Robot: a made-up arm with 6 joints. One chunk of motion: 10 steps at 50 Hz.
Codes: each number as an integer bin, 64 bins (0 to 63) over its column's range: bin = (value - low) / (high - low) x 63, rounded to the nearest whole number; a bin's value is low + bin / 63 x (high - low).
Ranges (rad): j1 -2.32..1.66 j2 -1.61..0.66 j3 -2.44..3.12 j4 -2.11..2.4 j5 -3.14..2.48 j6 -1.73..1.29
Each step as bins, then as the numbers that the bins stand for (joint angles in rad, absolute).
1 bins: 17 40 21 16 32 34
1 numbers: -1.2460 -0.1687 -0.5867 -0.9646 -0.2854 -0.1002
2 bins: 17 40 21 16 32 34
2 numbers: -1.2460 -0.1687 -0.5867 -0.9646 -0.2854 -0.1002
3 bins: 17 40 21 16 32 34
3 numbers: -1.2460 -0.1687 -0.5867 -0.9646 -0.2854 -0.1002
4 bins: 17 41 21 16 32 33
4 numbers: -1.2460 -0.1327 -0.5867 -0.9646 -0.2854 -0.1481
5 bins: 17 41 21 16 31 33
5 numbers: -1.2460 -0.1327 -0.5867 -0.9646 -0.3746 -0.1481
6 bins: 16 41 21 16 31 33
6 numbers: -1.3092 -0.1327 -0.5867 -0.9646 -0.3746 -0.1481
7 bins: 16 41 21 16 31 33
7 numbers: -1.3092 -0.1327 -0.5867 -0.9646 -0.3746 -0.1481
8 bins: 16 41 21 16 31 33
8 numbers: -1.3092 -0.1327 -0.5867 -0.9646 -0.3746 -0.1481
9 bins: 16 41 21 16 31 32
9 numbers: -1.3092 -0.1327 -0.5867 -0.9646 -0.3746 -0.1960
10 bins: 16 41 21 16 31 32
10 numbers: -1.3092 -0.1327 -0.5867 -0.9646 -0.3746 -0.1960
